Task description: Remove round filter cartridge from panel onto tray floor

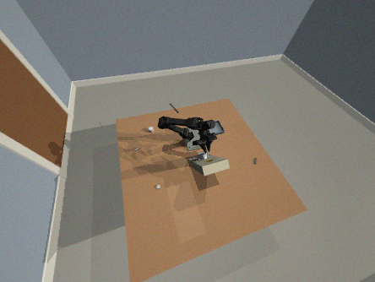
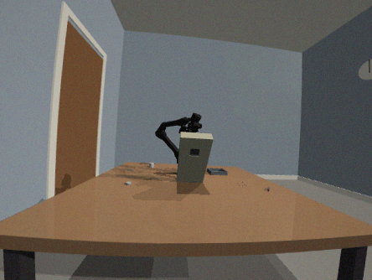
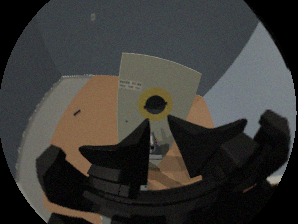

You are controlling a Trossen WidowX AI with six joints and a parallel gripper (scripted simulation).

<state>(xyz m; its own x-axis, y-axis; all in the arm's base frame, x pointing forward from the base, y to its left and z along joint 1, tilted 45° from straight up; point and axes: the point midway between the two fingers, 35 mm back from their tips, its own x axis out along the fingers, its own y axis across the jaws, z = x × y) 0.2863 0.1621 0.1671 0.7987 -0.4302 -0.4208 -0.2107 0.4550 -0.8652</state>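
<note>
Now: gripper tip 20 mm past the round filter cartridge and 100 mm above it. The rest, counted from my gripper tip: tray (370 mm behind, 290 mm to the left, 280 mm below); service panel (20 mm ahead, 120 mm below).
</note>
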